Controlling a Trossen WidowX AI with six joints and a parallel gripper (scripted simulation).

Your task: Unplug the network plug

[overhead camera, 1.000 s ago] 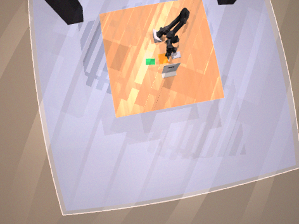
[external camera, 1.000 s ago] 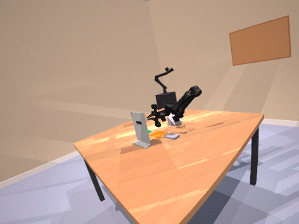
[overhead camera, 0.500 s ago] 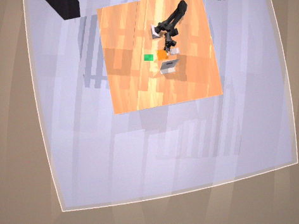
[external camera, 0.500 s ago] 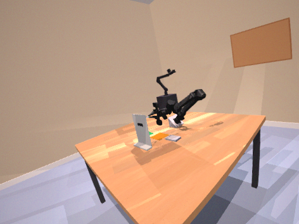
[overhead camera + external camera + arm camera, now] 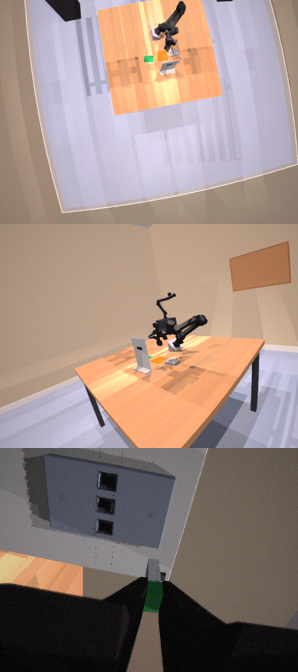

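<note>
The orange square is 22 cm below my gripper tip, 7 cm behind it and 2 cm to the right of it. Round my gripper tip: network plug (right at my gripper tip); then grey upright panel (11 cm below, 11 cm ahead, 1 cm to the left); then flat grey plate (22 cm below, 13 cm to the left, 9 cm behind).
</note>
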